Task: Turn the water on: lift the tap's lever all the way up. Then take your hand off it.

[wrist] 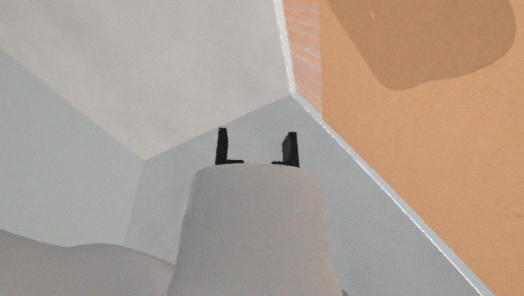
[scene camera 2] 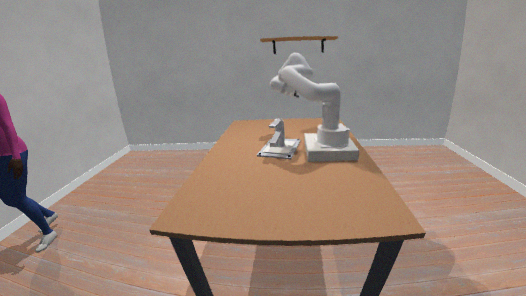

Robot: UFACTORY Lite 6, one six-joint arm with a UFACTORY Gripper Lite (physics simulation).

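Seen in the pictures: end effector, tool point: [wrist: 256, 150] [scene camera 2: 297, 93]; arm's base, origin of the base link: [scene camera 2: 329, 142].
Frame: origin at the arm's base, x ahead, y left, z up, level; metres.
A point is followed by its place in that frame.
A light grey tap [scene camera 2: 280, 131] {y -0.061, x 0.231, z 0.050 m} stands on a flat base plate [scene camera 2: 288, 154] {y 0.014, x 0.205, z -0.041 m} on the table, left of the arm's base in the scene view. One part juts out at its top and another lower down; at this size I cannot tell surely which is the lever or how far up it is. My gripper [scene camera 2: 296, 94] {y -0.305, x 0.094, z 0.195 m} [wrist: 257, 133] {y -0.305, x 0.094, z 0.195 m} is open, its two black fingers apart with nothing between them. It is high above the table and well clear of the tap. The tap does not show in the wrist view.
The arm's white base [scene camera 2: 331, 152] {y 0.101, x 0.024, z -0.008 m} stands on the wooden table [scene camera 2: 290, 200] {y 0.357, x 0.248, z -0.051 m} [wrist: 425, 150] {y -0.485, x 0.047, z -0.051 m}, right of the tap. A wooden shelf [scene camera 2: 299, 38] hangs on the back wall behind the arm. A person [scene camera 2: 12, 150] stands left of the table.
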